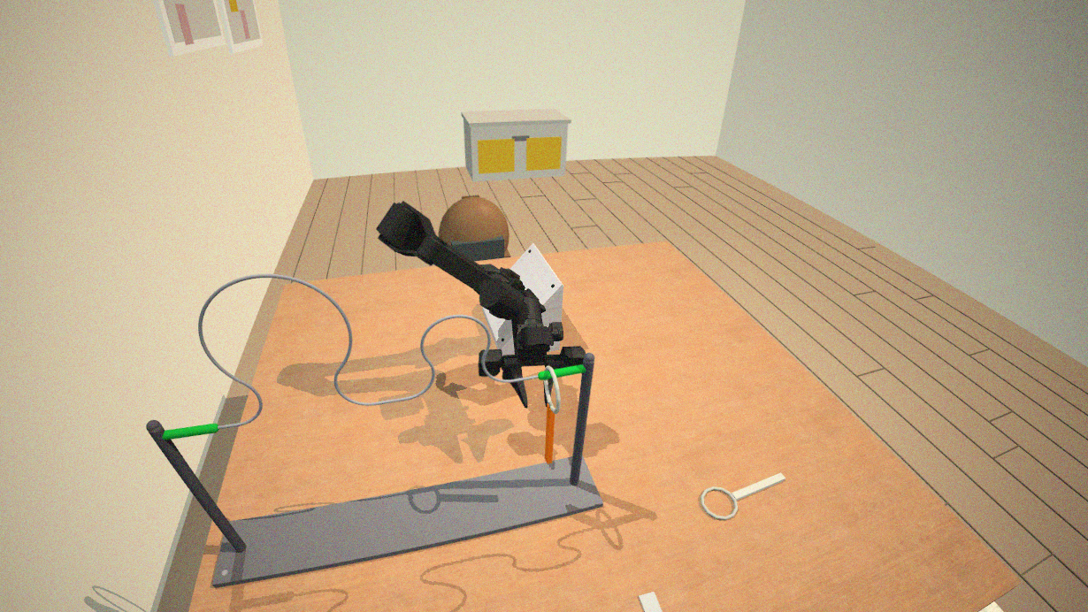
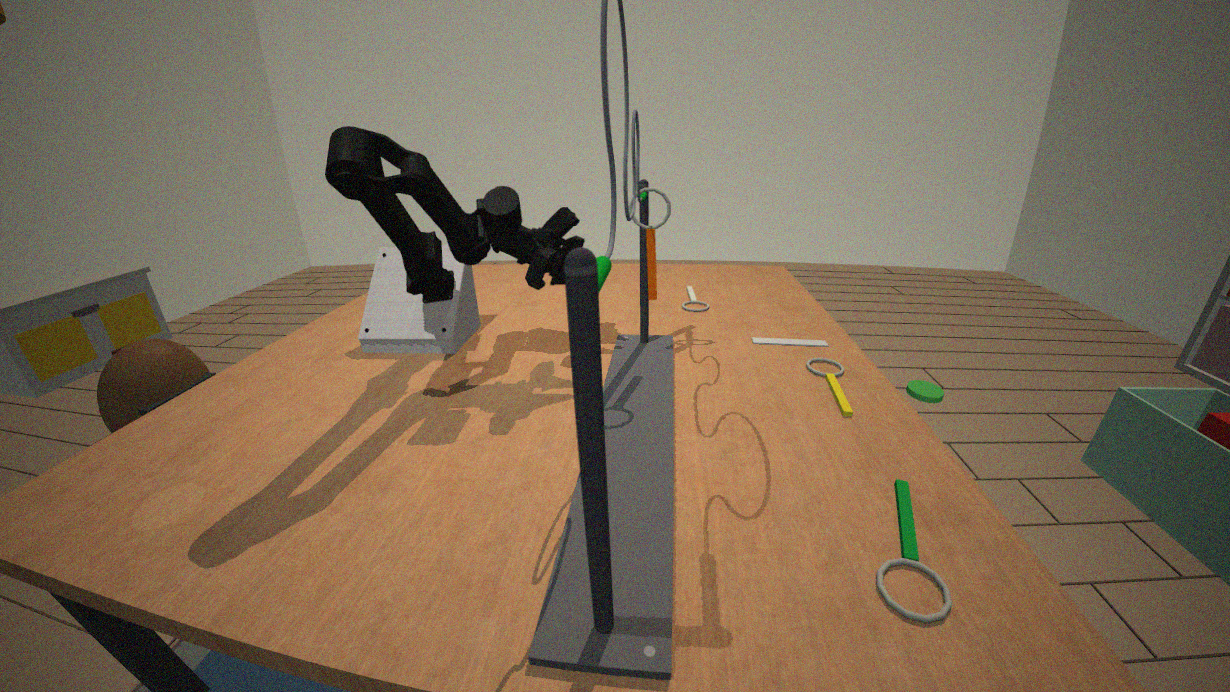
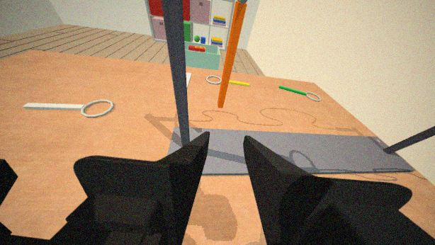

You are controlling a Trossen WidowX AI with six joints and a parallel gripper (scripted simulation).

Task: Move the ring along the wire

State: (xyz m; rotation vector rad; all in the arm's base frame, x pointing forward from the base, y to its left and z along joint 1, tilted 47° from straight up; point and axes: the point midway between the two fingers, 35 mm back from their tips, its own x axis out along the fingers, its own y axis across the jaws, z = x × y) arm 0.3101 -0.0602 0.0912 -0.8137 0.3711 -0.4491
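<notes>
The orange-handled ring is 70 mm ahead of my gripper tip, 10 mm to the right of it and 70 mm above it. The rest, counted from my gripper tip: white strip (370 mm ahead, 40 mm to the left, 150 mm below); then white-handled ring (220 mm ahead, 310 mm to the left, 150 mm below); then ring with handle (380 mm ahead, 120 mm to the right, 150 mm below).
</notes>
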